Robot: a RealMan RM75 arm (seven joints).
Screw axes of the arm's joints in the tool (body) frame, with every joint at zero. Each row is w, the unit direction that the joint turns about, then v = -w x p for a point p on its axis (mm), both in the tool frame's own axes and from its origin. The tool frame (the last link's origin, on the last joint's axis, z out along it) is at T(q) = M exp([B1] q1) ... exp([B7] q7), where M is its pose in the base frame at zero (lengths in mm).
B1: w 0 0 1 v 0 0 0
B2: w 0 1 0 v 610 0 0
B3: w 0 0 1 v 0 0 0
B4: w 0 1 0 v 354 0 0
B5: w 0 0 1 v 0 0 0
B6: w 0 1 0 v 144 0 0
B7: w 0 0 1 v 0 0 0
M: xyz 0 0 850.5 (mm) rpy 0 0 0 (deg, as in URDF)
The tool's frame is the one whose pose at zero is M.
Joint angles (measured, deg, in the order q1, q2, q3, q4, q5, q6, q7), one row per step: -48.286 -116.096 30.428 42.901 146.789 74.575 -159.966; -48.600 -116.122 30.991 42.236 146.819 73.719 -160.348; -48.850 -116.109 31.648 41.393 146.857 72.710 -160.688; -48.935 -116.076 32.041 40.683 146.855 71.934 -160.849; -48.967 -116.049 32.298 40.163 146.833 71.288 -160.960; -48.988 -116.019 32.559 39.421 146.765 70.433 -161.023; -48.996 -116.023 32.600 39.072 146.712 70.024 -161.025; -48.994 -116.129 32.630 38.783 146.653 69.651 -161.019; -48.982 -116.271 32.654 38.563 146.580 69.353 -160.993; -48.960 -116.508 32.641 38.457 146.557 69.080 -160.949; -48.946 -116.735 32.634 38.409 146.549 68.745 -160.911; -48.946 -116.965 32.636 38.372 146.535 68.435 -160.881; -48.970 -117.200 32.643 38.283 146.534 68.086 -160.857; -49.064 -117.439 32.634 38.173 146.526 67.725 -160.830; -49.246 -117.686 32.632 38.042 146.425 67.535 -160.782
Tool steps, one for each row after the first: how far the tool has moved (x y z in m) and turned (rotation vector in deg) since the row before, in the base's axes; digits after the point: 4 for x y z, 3 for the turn. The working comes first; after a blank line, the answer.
Tool pose at each row, in the base's axes (x y z in m, rotation vector in deg; the steps are taken from these numbers as rounded here): -0.2382 0.4296 0.0435 -109.081 -111.457 -22.679; -0.2370 0.4312 0.0406 -108.909 -111.484 -22.336; -0.2367 0.4325 0.0372 -108.650 -111.528 -21.840; -0.2375 0.4330 0.0348 -108.342 -111.658 -21.530; -0.2384 0.4335 0.0332 -108.012 -111.736 -21.387; -0.2398 0.4338 0.0309 -107.581 -111.883 -21.273; -0.2405 0.4340 0.0298 -107.349 -111.983 -21.327; -0.2409 0.4339 0.0281 -107.188 -112.134 -21.403; -0.2410 0.4336 0.0263 -107.100 -112.287 -21.490; -0.2410 0.4332 0.0242 -107.056 -112.405 -21.585; -0.2409 0.4331 0.0225 -106.965 -112.403 -21.716; -0.2406 0.4330 0.0208 -106.906 -112.402 -21.844; -0.2402 0.4329 0.0188 -106.847 -112.413 -21.950; -0.2394 0.4331 0.0168 -106.847 -112.391 -22.097; -0.2375 0.4333 0.0144 -107.093 -112.442 -22.284

0.0012 0.0016 -0.0029 -0.060 0.236 0.164; 0.0003 0.0013 -0.0034 -0.085 0.341 0.246; -0.0008 0.0005 -0.0024 -0.027 0.201 0.279; -0.0009 0.0005 -0.0016 0.081 0.143 0.245; -0.0014 0.0003 -0.0023 0.113 0.119 0.327; -0.0007 0.0002 -0.0011 0.098 -0.014 0.166; -0.0004 -0.0001 -0.0017 0.042 -0.079 0.141; -0.0001 -0.0003 -0.0018 0.006 -0.110 0.098; 0.0000 -0.0004 -0.0021 0.003 -0.108 0.057; 0.0001 -0.0001 -0.0017 0.106 -0.043 0.031; 0.0003 -0.0001 -0.0017 0.087 -0.053 0.013; 0.0004 -0.0001 -0.0020 0.071 -0.047 0.022; 0.0008 0.0002 -0.0020 0.073 -0.070 -0.032; 0.0019 0.0002 -0.0024 -0.081 -0.214 -0.154
